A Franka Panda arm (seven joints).
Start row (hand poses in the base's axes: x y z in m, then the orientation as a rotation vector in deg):
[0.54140 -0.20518 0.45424 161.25 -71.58 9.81]
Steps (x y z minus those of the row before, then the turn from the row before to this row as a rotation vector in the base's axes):
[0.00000 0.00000 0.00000 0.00 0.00 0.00]
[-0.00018 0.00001 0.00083 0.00 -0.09 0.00]
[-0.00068 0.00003 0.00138 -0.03 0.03 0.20]
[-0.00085 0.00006 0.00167 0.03 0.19 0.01]
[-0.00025 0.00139 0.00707 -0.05 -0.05 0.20]
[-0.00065 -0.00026 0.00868 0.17 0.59 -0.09]
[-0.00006 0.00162 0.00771 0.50 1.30 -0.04]
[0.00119 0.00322 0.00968 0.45 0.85 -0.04]
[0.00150 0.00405 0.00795 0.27 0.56 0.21]
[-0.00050 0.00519 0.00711 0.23 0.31 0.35]
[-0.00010 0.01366 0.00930 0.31 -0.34 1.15]
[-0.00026 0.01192 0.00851 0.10 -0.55 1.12]
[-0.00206 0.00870 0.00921 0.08 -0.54 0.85]
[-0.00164 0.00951 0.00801 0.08 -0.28 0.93]
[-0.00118 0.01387 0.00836 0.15 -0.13 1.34]
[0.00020 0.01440 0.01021 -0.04 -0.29 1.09]
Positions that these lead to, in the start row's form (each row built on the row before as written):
[0.54140 -0.20518 0.45424 161.25 -71.58 9.81]
[0.54122 -0.20517 0.45507 161.27 -71.60 9.94]
[0.54054 -0.20514 0.45645 161.37 -71.30 9.92]
[0.53969 -0.20508 0.45812 161.35 -71.26 9.63]
[0.53944 -0.20369 0.46519 161.45 -70.97 9.74]
[0.53879 -0.20395 0.47387 161.37 -71.05 8.80]
[0.53873 -0.20233 0.48158 161.40 -71.05 6.65]
[0.53992 -0.19911 0.49126 161.50 -71.12 5.17]
[0.54142 -0.19506 0.49921 161.69 -70.82 4.22]
[0.54092 -0.18987 0.50632 162.01 -70.36 3.66]
[0.54082 -0.17621 0.51562 163.10 -68.92 4.01]
[0.54056 -0.16429 0.52413 164.04 -67.47 4.78]
[0.53850 -0.15559 0.53334 164.79 -66.38 5.54]
[0.53686 -0.14608 0.54135 165.50 -65.13 5.93]
[0.53568 -0.13221 0.54971 166.46 -63.28 6.08]
[0.53588 -0.11781 0.55992 167.13 -61.73 6.55]

